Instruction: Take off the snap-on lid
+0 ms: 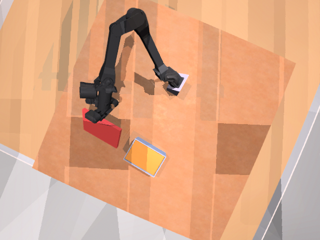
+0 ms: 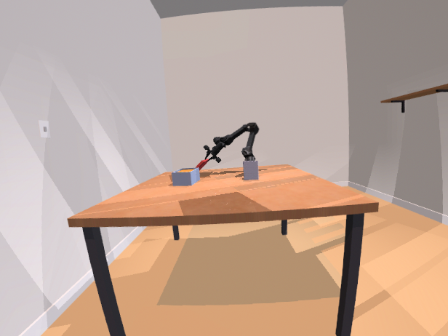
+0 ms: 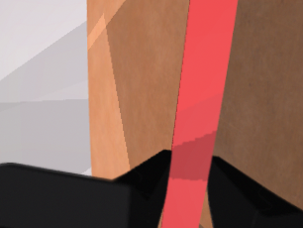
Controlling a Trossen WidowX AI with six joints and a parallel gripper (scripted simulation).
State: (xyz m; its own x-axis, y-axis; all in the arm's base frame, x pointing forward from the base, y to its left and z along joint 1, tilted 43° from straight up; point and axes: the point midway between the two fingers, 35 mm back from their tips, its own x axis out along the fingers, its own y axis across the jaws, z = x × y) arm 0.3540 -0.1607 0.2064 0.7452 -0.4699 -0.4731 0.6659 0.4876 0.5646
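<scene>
Now: gripper tip 60 mm short of the red lid and 50 mm above it. Also, from my gripper tip: blue-grey storage box (300 mm to the left, 80 mm below, 80 mm ahead).
</scene>
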